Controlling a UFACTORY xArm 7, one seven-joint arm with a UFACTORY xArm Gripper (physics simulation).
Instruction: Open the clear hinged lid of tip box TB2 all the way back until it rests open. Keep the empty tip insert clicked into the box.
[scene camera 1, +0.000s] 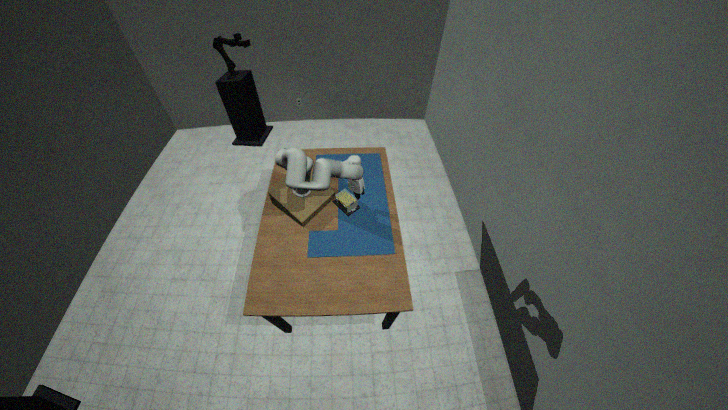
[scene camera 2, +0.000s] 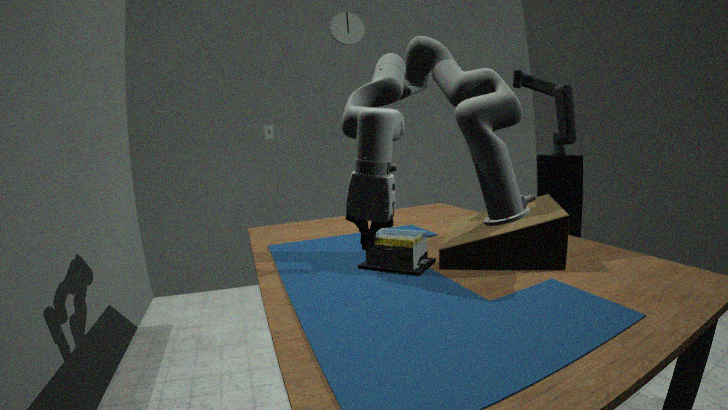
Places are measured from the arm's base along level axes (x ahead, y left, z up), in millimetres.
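Pixels of known places: gripper, between the fingertips: (scene camera 1: 357, 198) (scene camera 2: 367, 248); arm's base, origin of its link: (scene camera 2: 507, 217).
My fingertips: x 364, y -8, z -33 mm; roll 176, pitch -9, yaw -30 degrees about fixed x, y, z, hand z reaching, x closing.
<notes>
Ahead of a thing's pixels: the offset from my fingertips to its top centre. "*": to the spot under its first point. Level surfaces: height alone.
Tip box TB2 @[dx -73, dy -15, dz +22 mm] (scene camera 1: 347, 200) (scene camera 2: 391, 257) is a small grey box on a black base plate @[* dx -114, dy +53, dz -47 mm] (scene camera 2: 423, 268). A yellow insert @[dx -73, dy -15, dz +19 mm] (scene camera 1: 345, 197) (scene camera 2: 393, 242) sits level in its top. The clear lid @[* dx -82, dy -13, dz +22 mm] (scene camera 2: 400, 233) shows faintly as a pale layer over the insert and looks down; its exact angle is hard to tell. My gripper (scene camera 1: 359, 196) (scene camera 2: 366, 247) is shut and empty, pointing down. Its fingertips are low beside the box's left side in scene camera 2, at about the height of the insert and upper wall. Whether they touch the box or lid cannot be told.
The box stands on a blue mat @[dz -56 mm] (scene camera 1: 351, 244) (scene camera 2: 407, 325) on the wooden table @[dz -58 mm] (scene camera 1: 326, 285) (scene camera 2: 636, 264). A wedge-shaped wooden mount (scene camera 1: 304, 216) (scene camera 2: 509, 252) carries my arm's base close beside the box. A dark second arm (scene camera 1: 224, 53) (scene camera 2: 564, 114) stands on a pedestal beyond the table.
</notes>
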